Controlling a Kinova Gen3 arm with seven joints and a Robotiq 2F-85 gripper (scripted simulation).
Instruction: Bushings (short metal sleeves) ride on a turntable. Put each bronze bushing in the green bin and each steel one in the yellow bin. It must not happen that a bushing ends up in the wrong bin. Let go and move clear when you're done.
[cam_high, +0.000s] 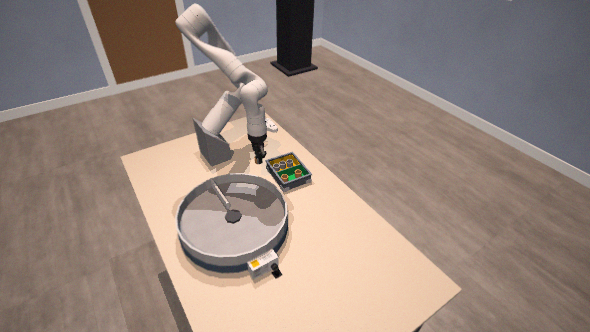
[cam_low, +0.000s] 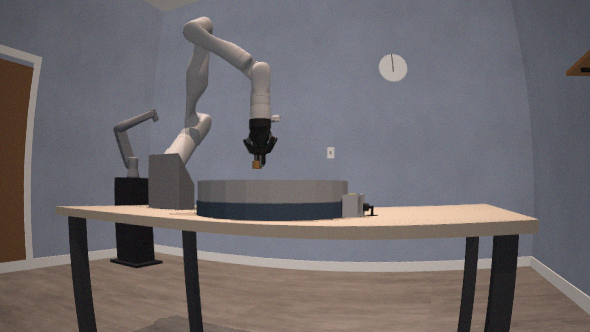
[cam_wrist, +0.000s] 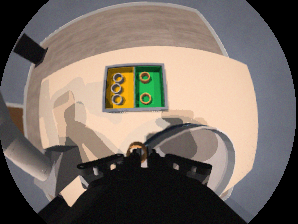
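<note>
Right now my hand is 15 cm to the right of the bin, 15 cm above it and 1 cm past it. Also, from my hand: grey turntable: 19 cm to the right, 13 cm ahead, 12 cm below.
</note>
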